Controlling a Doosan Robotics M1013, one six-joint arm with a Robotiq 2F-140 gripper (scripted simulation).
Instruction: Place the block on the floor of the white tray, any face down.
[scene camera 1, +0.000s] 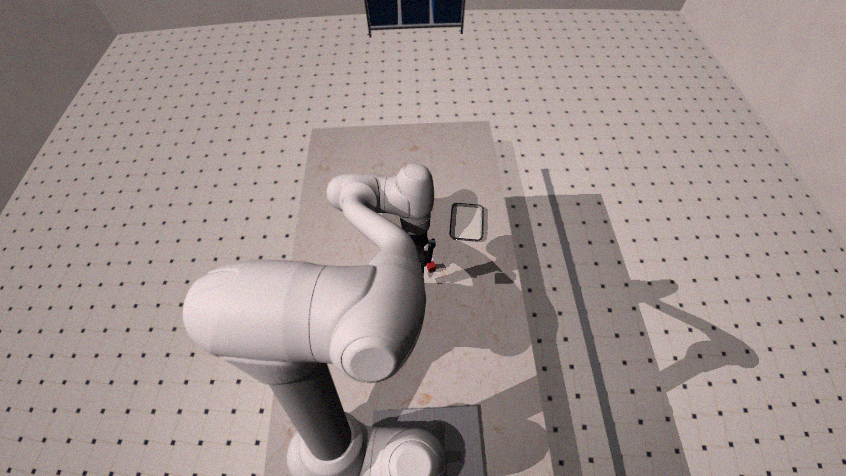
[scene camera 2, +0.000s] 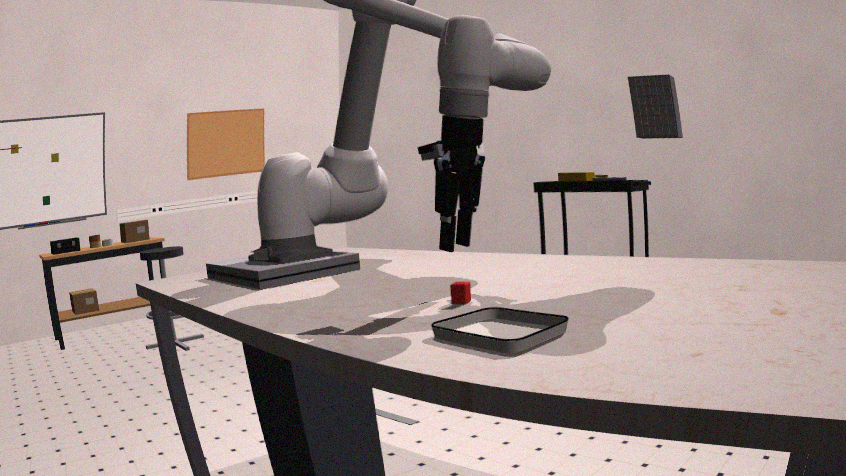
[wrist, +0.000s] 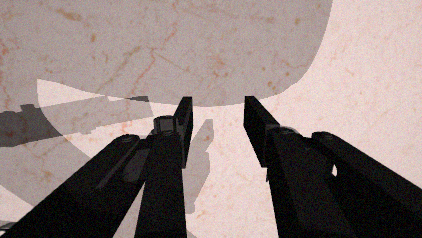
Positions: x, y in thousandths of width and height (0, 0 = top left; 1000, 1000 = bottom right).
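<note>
Gripper (scene camera 2: 537, 520) visible, also in the wrist view (wrist: 518, 468).
</note>
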